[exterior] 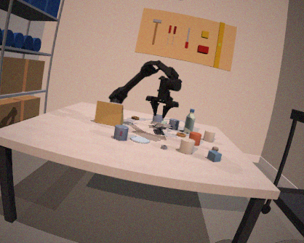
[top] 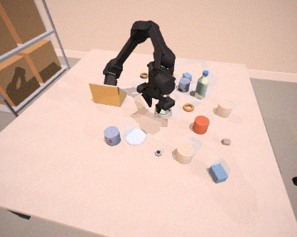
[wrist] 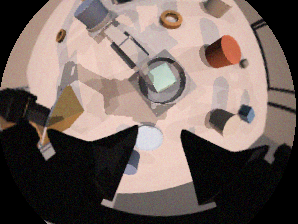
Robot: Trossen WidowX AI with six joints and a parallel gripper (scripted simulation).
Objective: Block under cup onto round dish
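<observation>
My gripper tip is now 50 mm to the right of the teal block, 40 mm short of it and 40 mm above it. Round my gripper tip: round pale dish: 120 mm below, 80 mm to the right, 80 mm behind; orange-red cylinder: 250 mm ahead, 90 mm below, 40 mm to the left; nut: 150 mm to the right, 120 mm below, 50 mm ahead.
</observation>
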